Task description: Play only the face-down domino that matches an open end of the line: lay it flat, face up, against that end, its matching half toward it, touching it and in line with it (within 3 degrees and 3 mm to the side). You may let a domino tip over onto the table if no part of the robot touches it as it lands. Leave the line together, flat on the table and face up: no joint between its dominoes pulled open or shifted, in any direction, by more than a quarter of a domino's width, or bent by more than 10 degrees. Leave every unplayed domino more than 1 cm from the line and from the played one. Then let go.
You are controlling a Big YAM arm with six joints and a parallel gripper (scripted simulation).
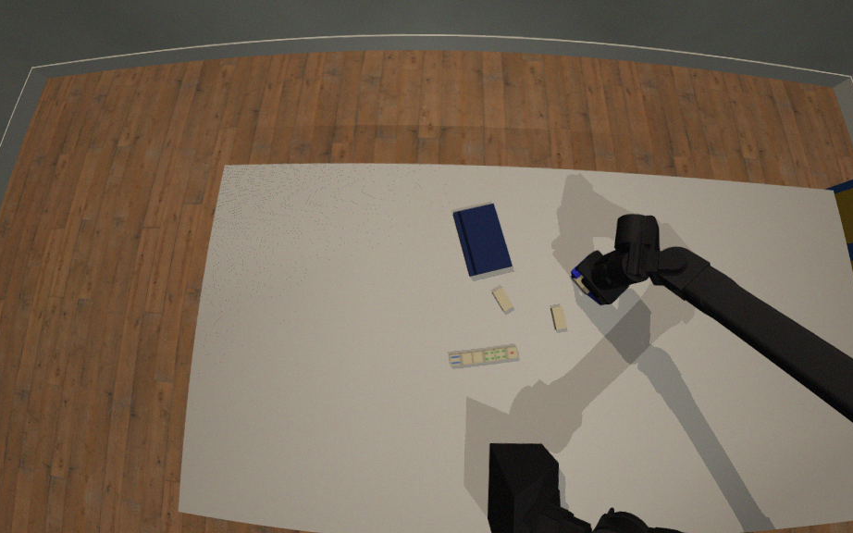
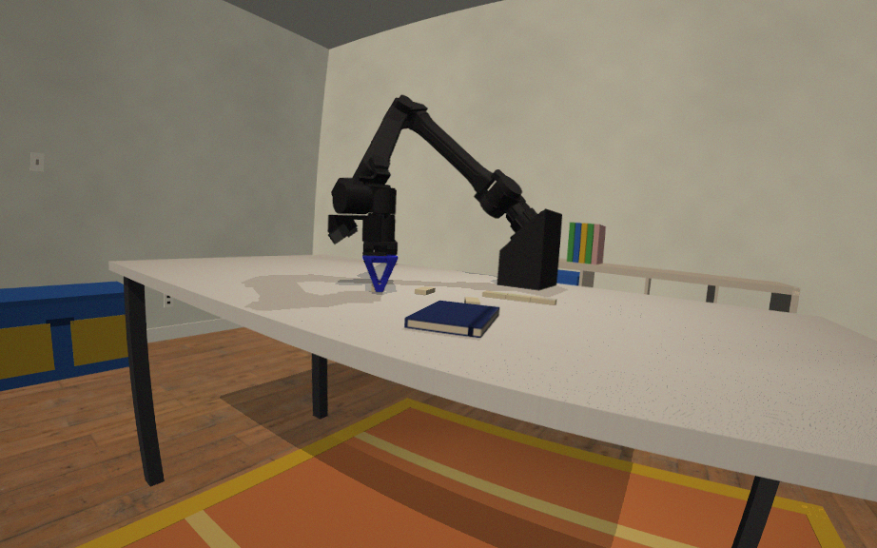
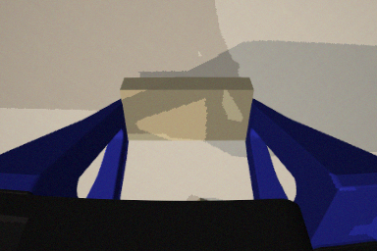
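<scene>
My hand is 130 mm short of the dark blue book, 230 mm to the right of it and 10 mm above it. From my hand the other things lie so: domino right at my hand.
</scene>
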